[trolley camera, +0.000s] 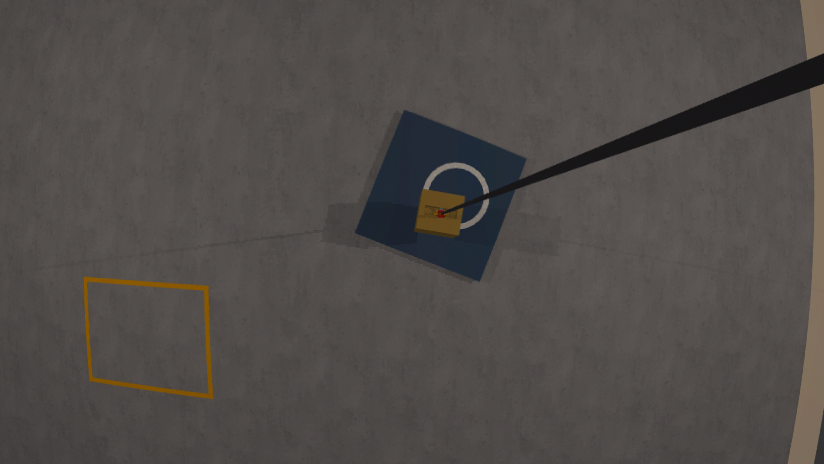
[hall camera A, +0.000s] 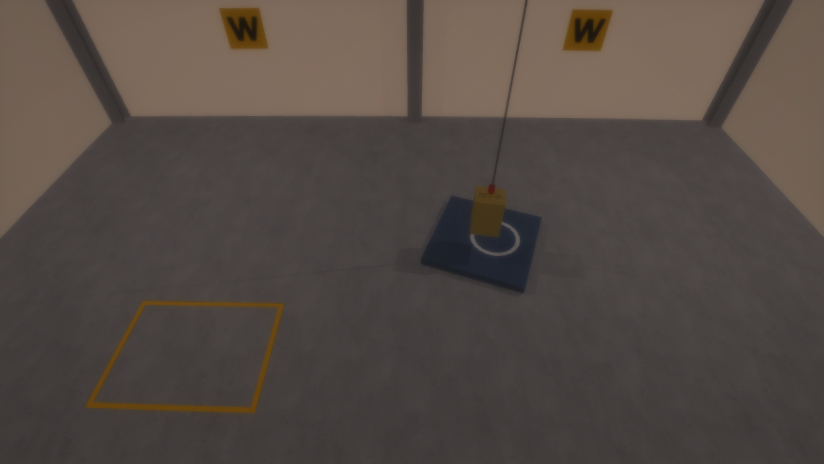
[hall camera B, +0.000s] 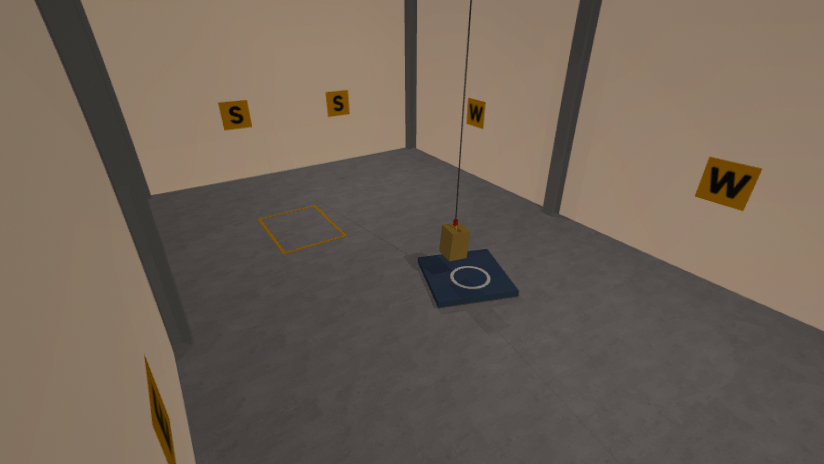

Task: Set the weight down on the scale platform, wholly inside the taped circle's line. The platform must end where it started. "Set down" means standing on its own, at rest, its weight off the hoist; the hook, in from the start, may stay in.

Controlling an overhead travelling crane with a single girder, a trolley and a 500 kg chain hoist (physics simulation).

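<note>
The yellow block weight hangs upright from the red hook, which is in its top. It is above the dark blue scale platform, apart from it, with shadows off to its sides. The white taped circle is on the platform. In the trolley view the weight covers the circle's lower left part and reaches out past its line. In hall camera B the weight appears behind and left of the circle.
A yellow-orange rectangle is marked on the floor, left of the platform in all three views. Grey pillars stand along the walls. The hoist line runs up from the hook.
</note>
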